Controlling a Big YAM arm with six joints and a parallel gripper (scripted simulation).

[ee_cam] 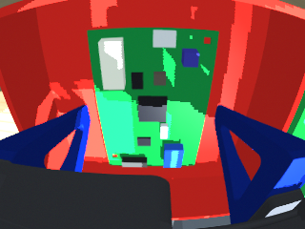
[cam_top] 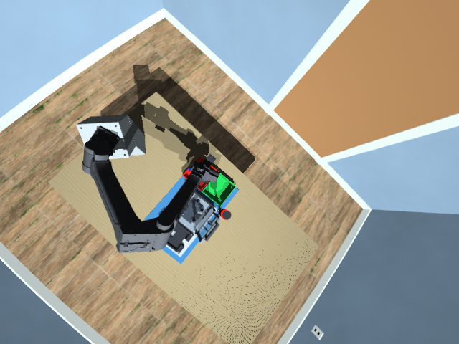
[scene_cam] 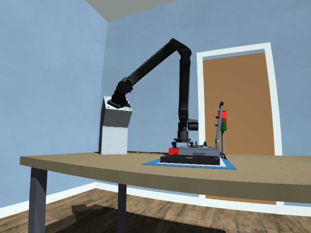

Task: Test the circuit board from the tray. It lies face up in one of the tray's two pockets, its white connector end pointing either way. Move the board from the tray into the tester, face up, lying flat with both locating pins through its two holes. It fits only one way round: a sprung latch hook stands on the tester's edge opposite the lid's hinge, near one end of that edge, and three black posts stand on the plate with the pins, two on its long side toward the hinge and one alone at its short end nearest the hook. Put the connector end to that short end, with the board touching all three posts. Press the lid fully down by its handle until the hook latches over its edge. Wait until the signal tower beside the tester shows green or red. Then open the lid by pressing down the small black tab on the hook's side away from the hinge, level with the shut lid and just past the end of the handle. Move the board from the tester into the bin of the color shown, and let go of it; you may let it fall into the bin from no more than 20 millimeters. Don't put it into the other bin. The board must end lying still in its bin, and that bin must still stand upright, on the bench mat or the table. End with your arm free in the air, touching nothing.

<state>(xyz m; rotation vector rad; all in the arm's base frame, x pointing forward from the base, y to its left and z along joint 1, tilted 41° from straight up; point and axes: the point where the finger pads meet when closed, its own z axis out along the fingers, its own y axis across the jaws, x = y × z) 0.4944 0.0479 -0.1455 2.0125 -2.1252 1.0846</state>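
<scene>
The red bin is right at my hand. Also, from my hand: green bin: 15 cm ahead, 3 cm to the right; then green circuit board: 1 cm below; then black latch hook: 2 cm ahead, 15 cm to the right, 7 cm above.
</scene>
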